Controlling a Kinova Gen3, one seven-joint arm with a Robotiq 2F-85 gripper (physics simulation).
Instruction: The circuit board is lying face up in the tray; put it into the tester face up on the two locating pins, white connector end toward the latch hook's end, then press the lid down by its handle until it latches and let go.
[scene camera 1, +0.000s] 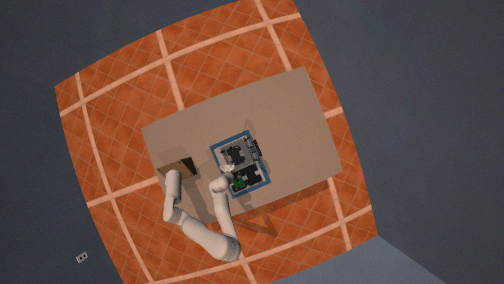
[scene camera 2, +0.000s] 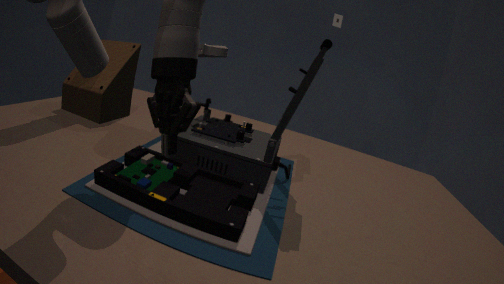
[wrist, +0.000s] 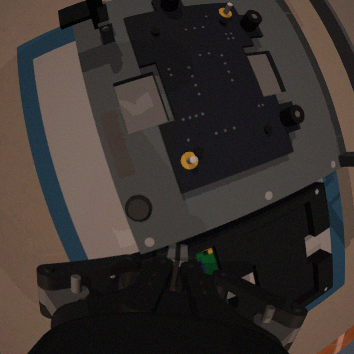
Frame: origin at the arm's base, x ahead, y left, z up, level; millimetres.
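Seen in the pictures: gripper, between the fingertips: (scene camera 1: 235, 173) (scene camera 2: 168, 156) (wrist: 175, 254); arm's base, origin of its link: (scene camera 1: 174, 174) (scene camera 2: 94, 65).
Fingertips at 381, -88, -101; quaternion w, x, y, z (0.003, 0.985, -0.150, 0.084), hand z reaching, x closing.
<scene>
Pixels of each thing's middle, then the offset from my fingertips to it, as dx, dy, dz. "spot": a spot on its surface instead. Level surfaces: height alone.
- green circuit board, middle of its body: (wrist: 189, 310) (scene camera 2: 147, 171) (scene camera 1: 237, 181) +5, -61, -6
- black tray, a spot on its surface: (wrist: 270, 225) spot: +89, +3, -11
- dark handle knob, a spot on its surface: (scene camera 2: 326, 44) spot: +184, +101, +237
- table, height of its surface: dz -29
- latch hook, middle of its body: (wrist: 80, 9) (scene camera 2: 204, 104) -42, +162, +63
The green circuit board (scene camera 1: 239, 182) (scene camera 2: 148, 172) (wrist: 208, 261) lies face up in the left part of the black tray (scene camera 2: 210, 192) (wrist: 270, 225). My gripper (scene camera 2: 169, 151) (wrist: 175, 254) is shut and empty, its fingertips at the tray's edge beside the tester and close to the board. In the wrist view the gripper hides most of the board. The tester (scene camera 1: 243, 152) (scene camera 2: 225, 162) (wrist: 165, 185) stands behind the tray. Its dark bed carries two locating pins (wrist: 190, 160) (wrist: 226, 11) with nothing on them. The lid (scene camera 2: 300, 95) stands open, tilted up, with a dark handle knob (scene camera 2: 326, 44) at its top.
Tray and tester stand on a white sheet with a blue border (scene camera 1: 233, 194) (scene camera 2: 225, 257) (wrist: 45, 170). A brown wedge-shaped block (scene camera 1: 186, 169) (scene camera 2: 82, 97) stands to the left on the table (scene camera 1: 295, 120) (scene camera 2: 360, 200). A latch hook (scene camera 2: 207, 106) rises at the tester's far left end.
</scene>
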